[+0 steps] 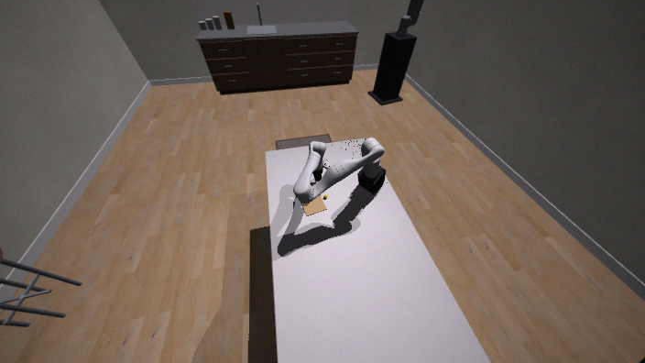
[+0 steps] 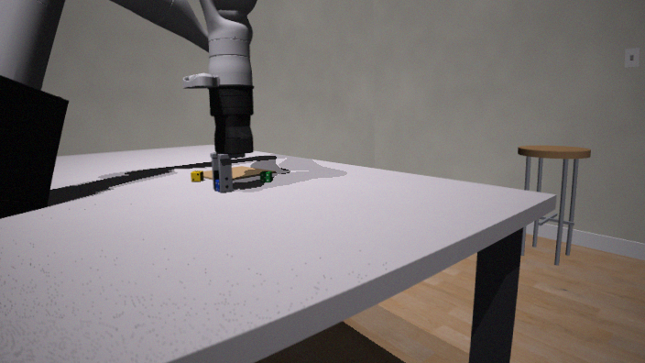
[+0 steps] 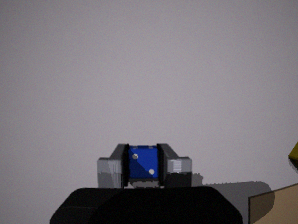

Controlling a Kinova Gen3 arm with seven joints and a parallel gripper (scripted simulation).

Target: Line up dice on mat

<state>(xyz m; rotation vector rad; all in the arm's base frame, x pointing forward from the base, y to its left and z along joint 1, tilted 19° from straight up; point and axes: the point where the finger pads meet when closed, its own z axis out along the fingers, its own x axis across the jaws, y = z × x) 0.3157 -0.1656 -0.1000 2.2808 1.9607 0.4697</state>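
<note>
My hand is 2 cm short of the yellow die, 13 cm to the right of it and 1 cm above it. From my hand the other things lie so: tan mat 12 cm ahead, 15 cm to the left, 2 cm below; green die 10 cm ahead, 1 cm to the left, 1 cm below; blue die 1 cm below.
</note>
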